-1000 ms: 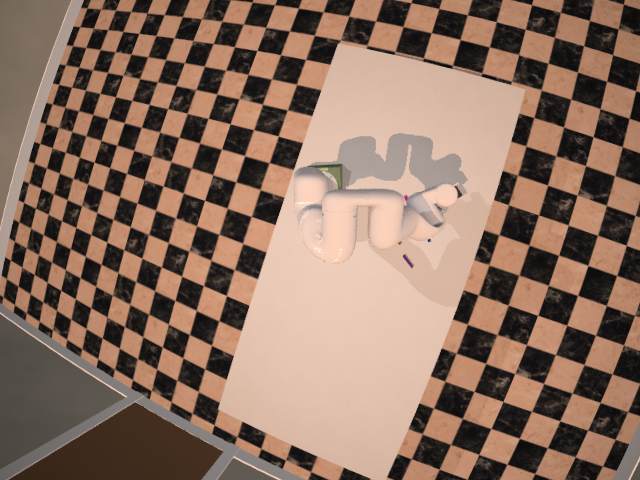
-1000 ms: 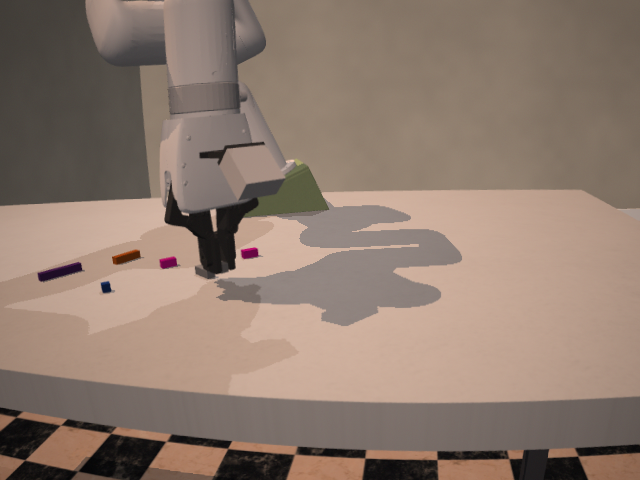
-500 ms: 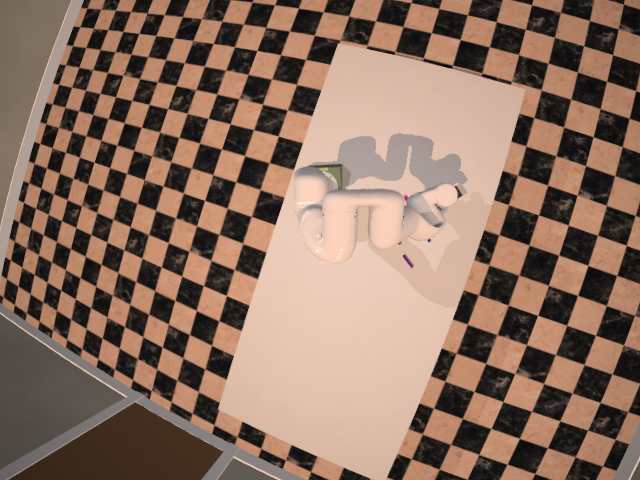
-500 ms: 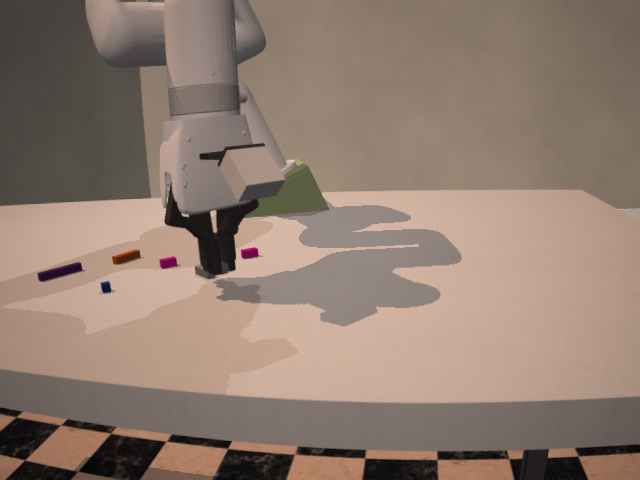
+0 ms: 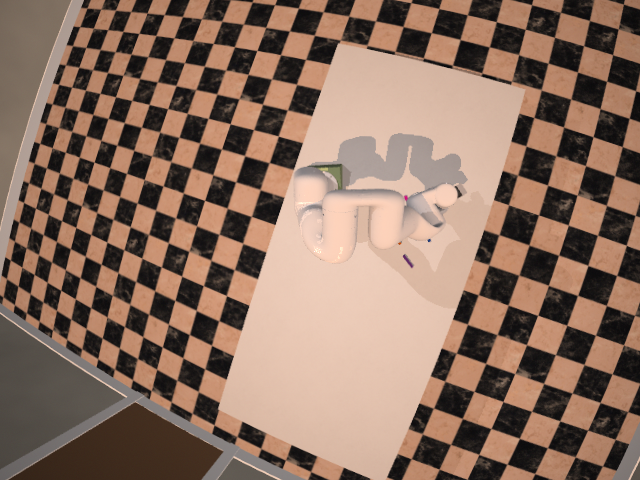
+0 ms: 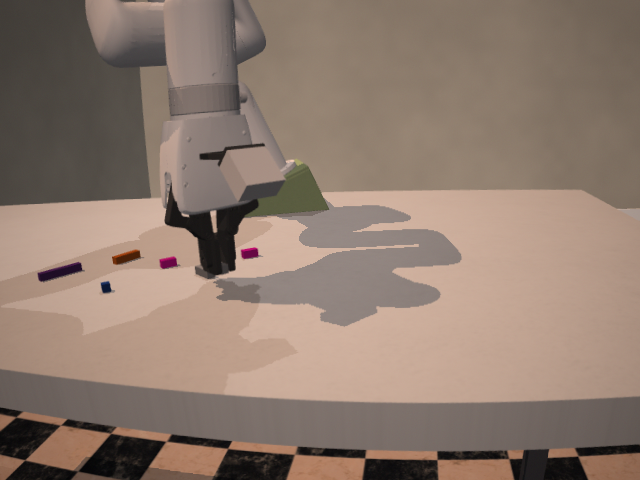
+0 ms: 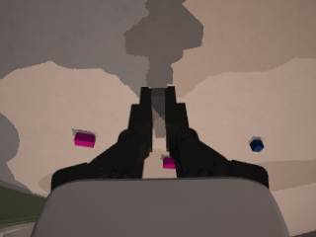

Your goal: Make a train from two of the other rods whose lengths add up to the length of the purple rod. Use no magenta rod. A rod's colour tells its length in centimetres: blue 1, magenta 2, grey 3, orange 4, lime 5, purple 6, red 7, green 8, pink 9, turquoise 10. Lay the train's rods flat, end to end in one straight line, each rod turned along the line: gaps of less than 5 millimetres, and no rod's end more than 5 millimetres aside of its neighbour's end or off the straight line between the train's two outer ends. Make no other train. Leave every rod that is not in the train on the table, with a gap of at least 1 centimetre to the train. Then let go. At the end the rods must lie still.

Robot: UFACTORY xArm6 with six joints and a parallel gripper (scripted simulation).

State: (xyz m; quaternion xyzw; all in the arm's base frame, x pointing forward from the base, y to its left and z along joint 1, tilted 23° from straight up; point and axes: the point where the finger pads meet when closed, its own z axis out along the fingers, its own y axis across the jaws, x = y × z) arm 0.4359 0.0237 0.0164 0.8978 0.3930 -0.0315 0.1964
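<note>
Right now my hand is 30 mm short of the small blue rod, 130 mm to the left of it and 30 mm above it. Also, from my hand: purple rod (30 mm behind, 230 mm to the right, 30 mm below); orange rod (100 mm behind, 160 mm to the right, 30 mm below).
</note>
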